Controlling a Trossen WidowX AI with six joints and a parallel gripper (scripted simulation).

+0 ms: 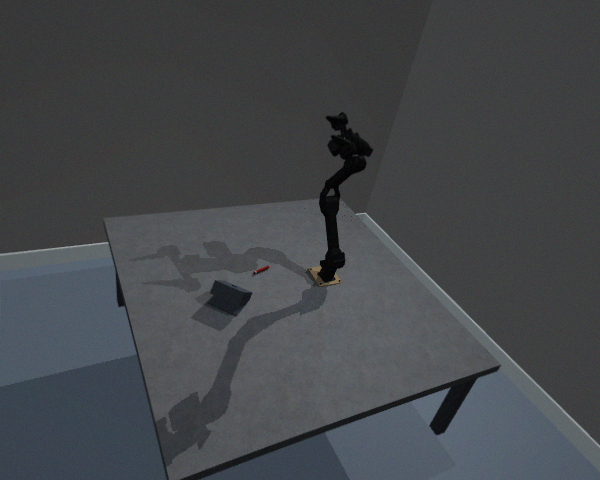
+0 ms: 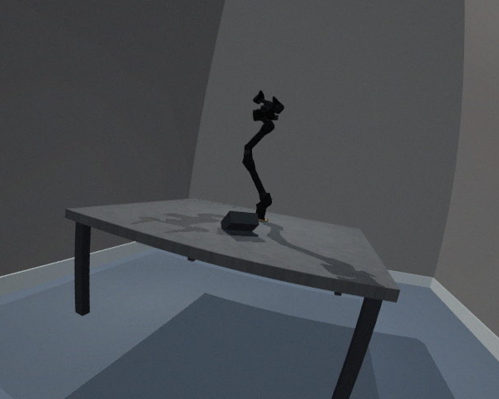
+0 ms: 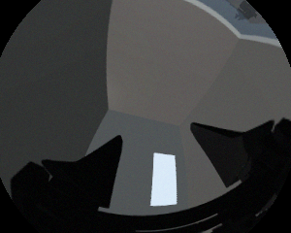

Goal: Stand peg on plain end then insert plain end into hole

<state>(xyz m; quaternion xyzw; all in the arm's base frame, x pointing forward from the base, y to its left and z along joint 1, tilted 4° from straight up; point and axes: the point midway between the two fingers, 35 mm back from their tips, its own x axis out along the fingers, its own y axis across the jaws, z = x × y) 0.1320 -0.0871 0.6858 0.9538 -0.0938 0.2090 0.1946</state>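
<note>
The red peg is 140 mm ahead of my gripper tip, 90 mm to the right of it and 710 mm below it. From my gripper tip the other things lie so: sloped dark panel 320 mm ahead, 20 mm to the left, 680 mm below.
</note>
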